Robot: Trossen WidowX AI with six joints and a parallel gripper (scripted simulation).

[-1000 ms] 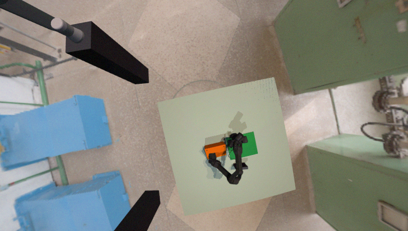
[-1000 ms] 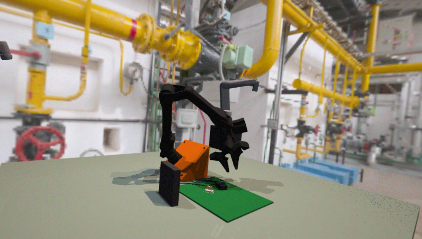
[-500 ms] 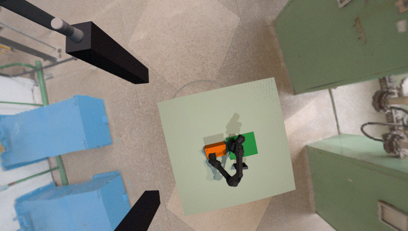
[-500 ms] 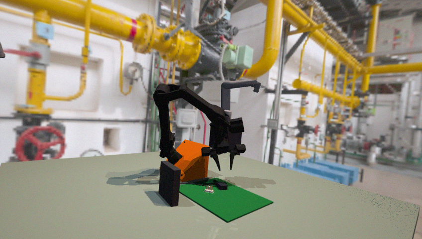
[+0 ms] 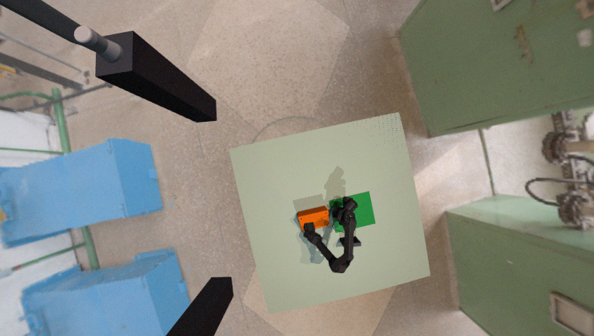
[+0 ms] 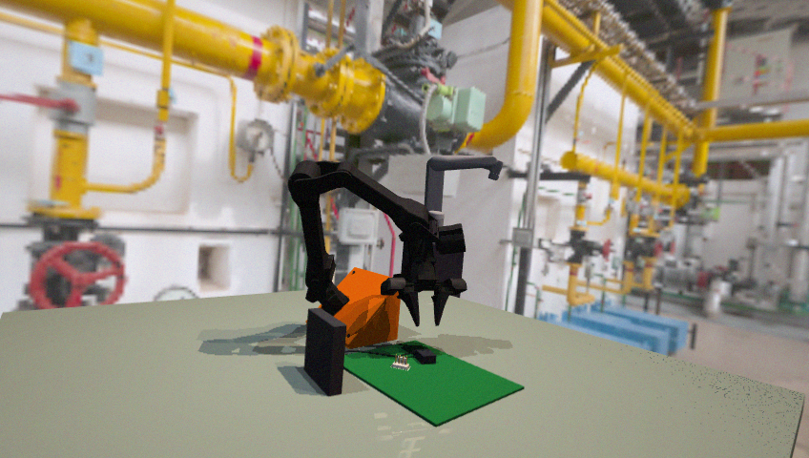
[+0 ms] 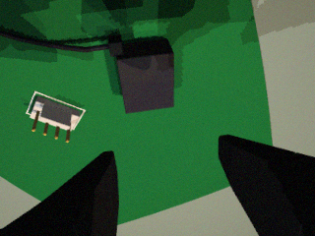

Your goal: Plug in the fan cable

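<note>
Right now the dark fan plug is 6 cm below my gripper tip and 1 cm ahead of it. From my gripper tip the other things lie so: four-pin fan header: 8 cm below, 7 cm to the right, 2 cm ahead; then black fan: 23 cm to the right, 2 cm below, 1 cm ahead; then green board: 9 cm below, 5 cm ahead, 4 cm to the right.
</note>
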